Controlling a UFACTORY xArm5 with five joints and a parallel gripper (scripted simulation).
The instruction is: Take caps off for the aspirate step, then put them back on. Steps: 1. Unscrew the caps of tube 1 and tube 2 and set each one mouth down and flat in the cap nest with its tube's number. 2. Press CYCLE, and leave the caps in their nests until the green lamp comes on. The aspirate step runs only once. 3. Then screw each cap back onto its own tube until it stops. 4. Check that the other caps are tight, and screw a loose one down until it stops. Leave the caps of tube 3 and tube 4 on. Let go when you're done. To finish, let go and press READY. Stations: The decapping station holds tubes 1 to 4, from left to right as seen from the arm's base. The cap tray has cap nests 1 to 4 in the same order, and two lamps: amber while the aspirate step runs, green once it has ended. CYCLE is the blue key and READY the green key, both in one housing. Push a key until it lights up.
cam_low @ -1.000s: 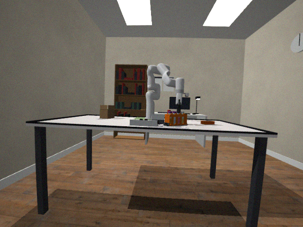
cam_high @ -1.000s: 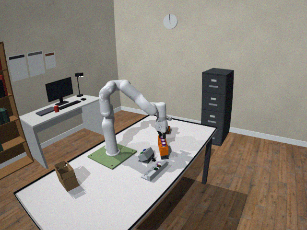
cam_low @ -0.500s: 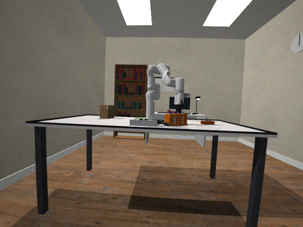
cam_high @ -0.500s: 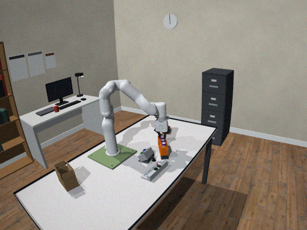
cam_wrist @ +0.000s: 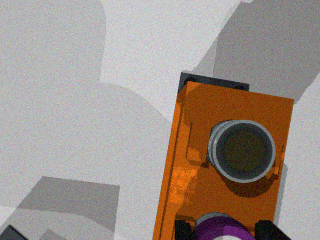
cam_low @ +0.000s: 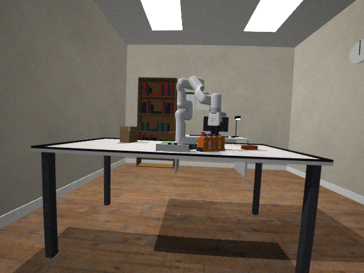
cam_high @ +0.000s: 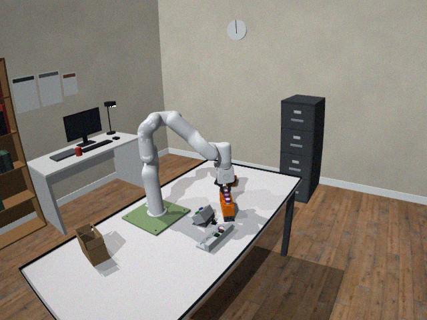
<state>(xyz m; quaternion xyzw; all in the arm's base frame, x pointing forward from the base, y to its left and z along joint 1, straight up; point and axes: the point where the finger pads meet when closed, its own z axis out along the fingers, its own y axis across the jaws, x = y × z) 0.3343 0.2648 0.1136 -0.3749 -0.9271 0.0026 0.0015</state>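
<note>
The purple cap marked 2 is 10 mm below my hand. Also, from my hand: grey key housing: 50 mm behind, 190 mm to the right, 80 mm below; then cap 4: 60 mm ahead, 80 mm to the right, 10 mm below; then blue cycle key: 70 mm behind, 170 mm to the right, 60 mm below.
</note>
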